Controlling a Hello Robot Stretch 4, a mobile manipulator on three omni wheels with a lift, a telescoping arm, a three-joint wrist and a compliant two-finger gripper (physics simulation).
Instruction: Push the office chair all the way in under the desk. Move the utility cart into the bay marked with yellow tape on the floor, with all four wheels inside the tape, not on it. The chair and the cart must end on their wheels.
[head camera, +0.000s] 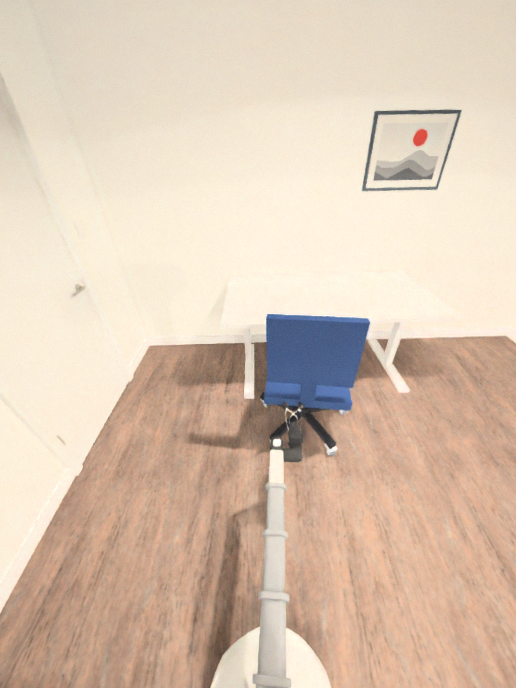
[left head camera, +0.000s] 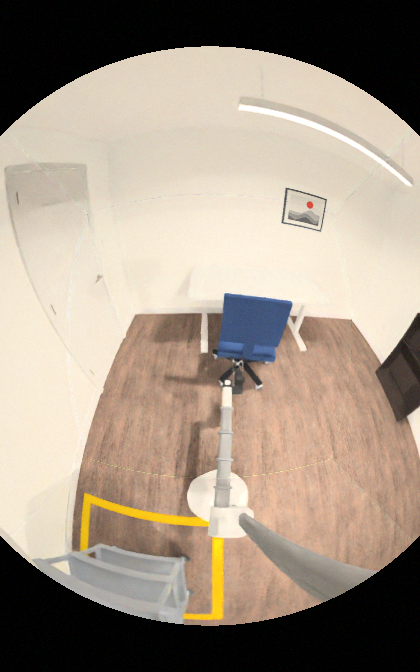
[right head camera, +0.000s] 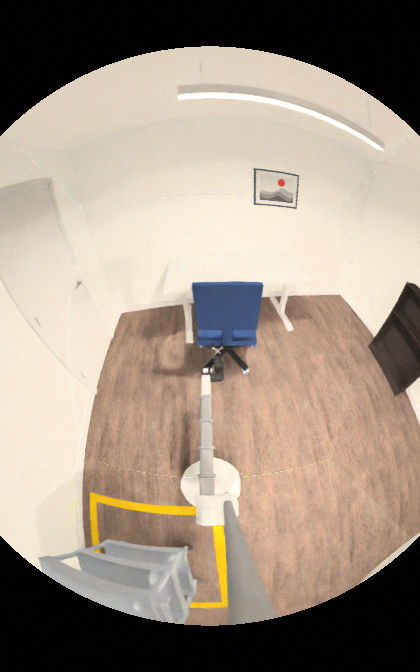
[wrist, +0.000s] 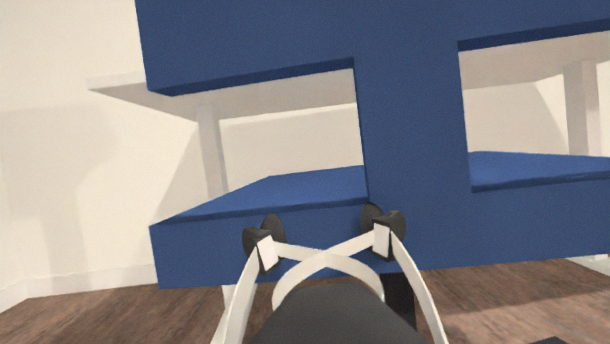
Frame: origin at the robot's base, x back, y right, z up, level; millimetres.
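Seen in the pictures: gripper, fingertip midpoint: (head camera: 292, 402) (wrist: 322, 226).
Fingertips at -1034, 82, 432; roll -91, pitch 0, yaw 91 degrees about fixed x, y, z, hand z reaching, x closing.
A point is followed by its place in that frame, as x, y, z.
The blue office chair (head camera: 316, 352) {-1043, 178, 779} (left head camera: 256, 322) (right head camera: 227, 310) (wrist: 410, 125) {-1044, 161, 503} stands upright on its casters, its backrest in front of the white desk (head camera: 333, 294) {-1841, 397, 694} (left head camera: 250, 282) (right head camera: 235, 270) (wrist: 280, 95) {-1782, -18, 669}. How far the seat reaches under is hidden. My gripper (head camera: 293, 414) (left head camera: 239, 365) (right head camera: 217, 351) (wrist: 322, 226) {-1034, 82, 432} is open, fingers apart, behind the seat's rear edge, left of the backrest post; contact is unclear. The grey utility cart (left head camera: 115, 577) (right head camera: 120, 570) stands upright, partly over the yellow tape bay (left head camera: 217, 575) (right head camera: 221, 565). Two casters show inside the outline; the others are hidden.
My extended arm (head camera: 273, 561) {-310, -3, 545} (left head camera: 225, 445) (right head camera: 206, 435) spans the floor between my base and the chair. A dark shelf unit (left head camera: 389, 370) (right head camera: 382, 345) stands at the right wall. A door (left head camera: 55, 240) is on the left. Desk legs (head camera: 249, 366) {-1757, -254, 42} (head camera: 393, 344) {-1870, 965, 223} stand on both sides of the chair.
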